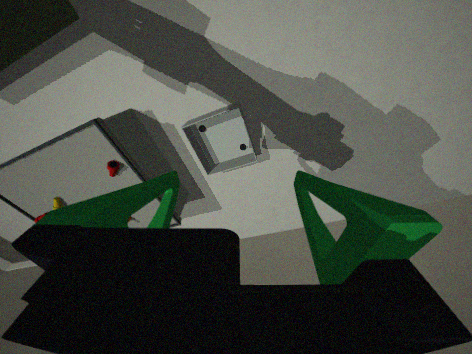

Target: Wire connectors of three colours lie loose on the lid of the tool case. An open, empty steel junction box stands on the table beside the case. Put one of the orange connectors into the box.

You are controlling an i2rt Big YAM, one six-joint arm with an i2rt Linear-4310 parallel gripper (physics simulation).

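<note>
My gripper is open and empty, with its two green fingers wide apart, above the table. The open steel junction box shows beyond the gap between the fingertips, slightly left of centre. Its inside holds no connector; two dark round spots show on it. The tool case's lid is at the left, partly behind the left finger. A small orange piece, seemingly an orange connector, shows through the opening in the left finger, mostly hidden. Any other orange connectors are hidden behind the gripper.
A red connector lies near the lid's right edge. A yellow connector and part of another red connector lie further left, close to the left finger. A dark block-like area fills the upper left corner. The arm's shadow crosses the table.
</note>
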